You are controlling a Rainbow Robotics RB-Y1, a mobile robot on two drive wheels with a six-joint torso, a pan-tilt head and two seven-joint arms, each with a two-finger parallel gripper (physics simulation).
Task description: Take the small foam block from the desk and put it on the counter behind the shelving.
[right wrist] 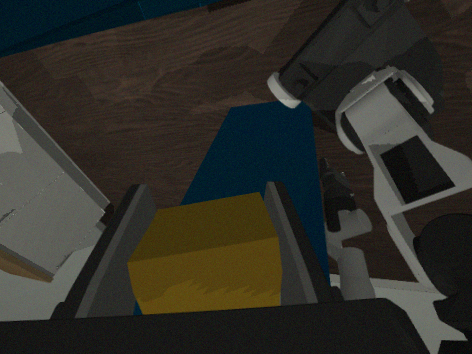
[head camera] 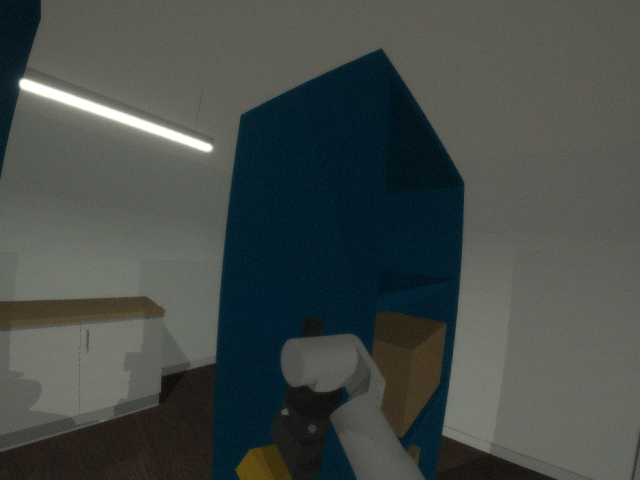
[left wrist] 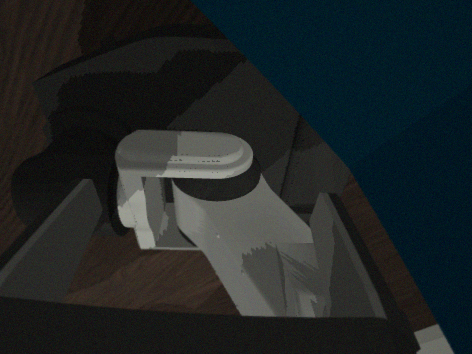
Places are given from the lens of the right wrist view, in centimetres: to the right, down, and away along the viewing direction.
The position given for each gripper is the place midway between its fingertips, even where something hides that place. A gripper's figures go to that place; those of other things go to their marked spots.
right gripper (right wrist: 209, 195): -1, 1, 11
yellow foam block (right wrist: 221, 254): 0, 3, 8
counter (right wrist: 56, 205): -159, 25, 179
The marked spots on the counter and the yellow foam block are 234 cm apart.
